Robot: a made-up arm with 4 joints. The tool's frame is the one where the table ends. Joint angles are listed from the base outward.
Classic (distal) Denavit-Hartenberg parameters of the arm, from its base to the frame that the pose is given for. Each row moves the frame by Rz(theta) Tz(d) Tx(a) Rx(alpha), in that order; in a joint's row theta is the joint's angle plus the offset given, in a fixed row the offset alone. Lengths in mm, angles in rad.
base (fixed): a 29  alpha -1.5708  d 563  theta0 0
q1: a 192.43  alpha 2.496  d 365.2  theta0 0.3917
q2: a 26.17  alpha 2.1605  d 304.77  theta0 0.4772
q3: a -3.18  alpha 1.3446  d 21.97  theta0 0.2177
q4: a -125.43  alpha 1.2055  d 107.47  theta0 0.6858
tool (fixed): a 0  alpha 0  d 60.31  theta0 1.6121
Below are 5 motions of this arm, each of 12 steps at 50 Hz.
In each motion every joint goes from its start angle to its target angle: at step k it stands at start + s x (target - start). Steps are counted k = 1, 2, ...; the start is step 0. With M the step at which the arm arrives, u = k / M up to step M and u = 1 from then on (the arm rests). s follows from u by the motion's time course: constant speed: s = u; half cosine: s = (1 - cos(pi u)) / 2; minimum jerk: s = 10 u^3 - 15 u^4 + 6 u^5.
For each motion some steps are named. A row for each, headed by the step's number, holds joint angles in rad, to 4 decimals.
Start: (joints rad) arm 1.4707 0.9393 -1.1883 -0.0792
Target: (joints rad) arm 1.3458 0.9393 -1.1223 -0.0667
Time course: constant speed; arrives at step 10
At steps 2, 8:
2: 1.4457 0.9393 -1.1751 -0.0767
8: 1.3708 0.9393 -1.1355 -0.0692

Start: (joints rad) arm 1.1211 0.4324 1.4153 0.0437
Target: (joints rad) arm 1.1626 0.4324 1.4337 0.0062
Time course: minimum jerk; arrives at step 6
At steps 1, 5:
1: 1.1226 0.4324 1.4160 0.0424
5: 1.1611 0.4324 1.4330 0.0075

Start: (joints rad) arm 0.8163 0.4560 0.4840 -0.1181
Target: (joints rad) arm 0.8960 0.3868 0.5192 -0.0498
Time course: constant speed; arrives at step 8
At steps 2, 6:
2: 0.8362 0.4387 0.4928 -0.1010
6: 0.8761 0.4041 0.5104 -0.0669

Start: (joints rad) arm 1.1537 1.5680 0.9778 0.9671
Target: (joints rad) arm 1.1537 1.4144 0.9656 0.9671
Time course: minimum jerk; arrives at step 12
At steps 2, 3, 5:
2: 1.1537 1.5625 0.9774 0.9671
3: 1.1537 1.5521 0.9765 0.9671
5: 1.1537 1.5148 0.9736 0.9671

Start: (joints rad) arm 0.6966 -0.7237 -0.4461 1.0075
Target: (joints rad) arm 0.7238 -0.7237 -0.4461 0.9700
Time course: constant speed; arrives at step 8
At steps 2, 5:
2: 0.7034 -0.7237 -0.4461 0.9981
5: 0.7136 -0.7237 -0.4461 0.9841

